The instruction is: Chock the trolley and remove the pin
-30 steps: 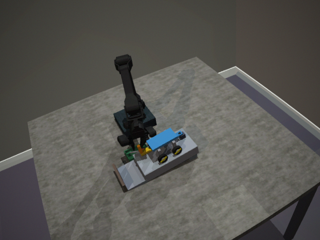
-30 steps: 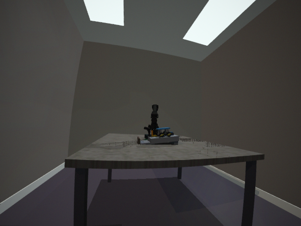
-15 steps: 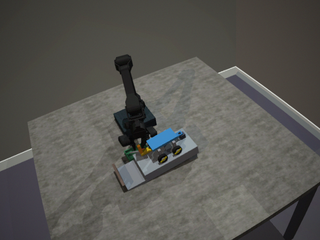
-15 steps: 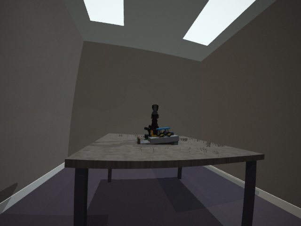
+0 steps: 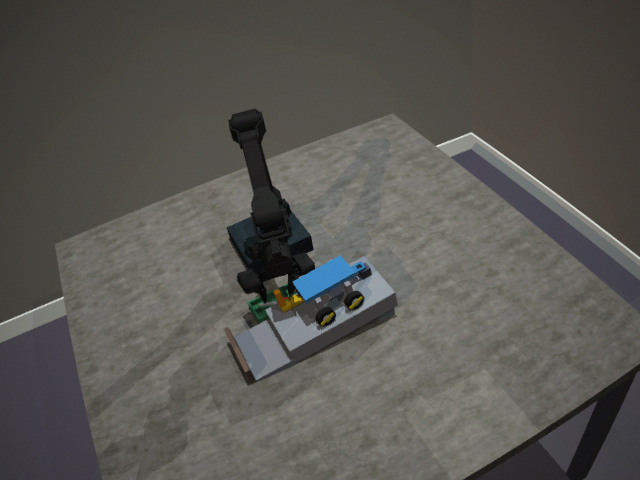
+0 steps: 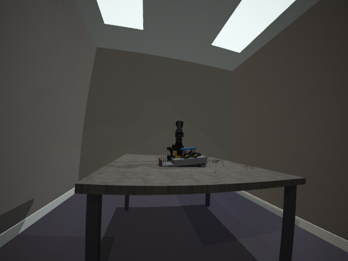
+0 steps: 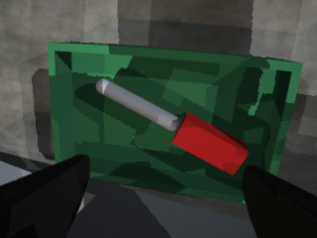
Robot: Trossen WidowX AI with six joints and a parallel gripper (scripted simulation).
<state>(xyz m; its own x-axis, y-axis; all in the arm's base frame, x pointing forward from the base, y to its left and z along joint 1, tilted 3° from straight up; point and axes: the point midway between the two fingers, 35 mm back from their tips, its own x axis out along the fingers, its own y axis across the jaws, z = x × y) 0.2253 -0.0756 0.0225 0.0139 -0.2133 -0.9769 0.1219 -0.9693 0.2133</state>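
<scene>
The red-headed stop pin lies 1 cm behind my gripper tip and 3 cm below it. From my gripper tip the other things lie so: green tray 1 cm behind, 1 cm to the right, 5 cm below; yellow chock 6 cm ahead, 2 cm to the left, 4 cm above; blue-decked trolley 10 cm ahead, 11 cm to the left, 7 cm above.
</scene>
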